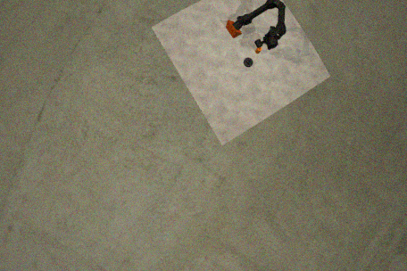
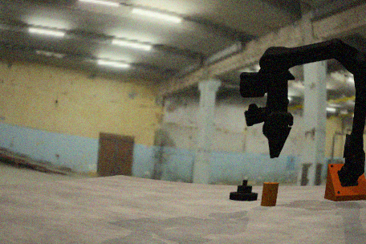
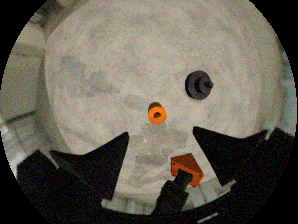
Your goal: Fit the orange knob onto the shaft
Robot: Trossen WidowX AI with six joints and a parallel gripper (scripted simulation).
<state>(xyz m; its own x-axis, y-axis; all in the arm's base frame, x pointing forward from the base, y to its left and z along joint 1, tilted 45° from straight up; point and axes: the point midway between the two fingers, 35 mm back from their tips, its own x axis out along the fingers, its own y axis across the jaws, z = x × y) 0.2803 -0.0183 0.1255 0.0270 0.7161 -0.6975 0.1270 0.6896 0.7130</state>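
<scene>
Right now the orange knob is 9 cm below my gripper tip. From my gripper tip the other things lie so: round dark pedestal (14 cm to the right, 9 cm below, 5 cm ahead).
</scene>
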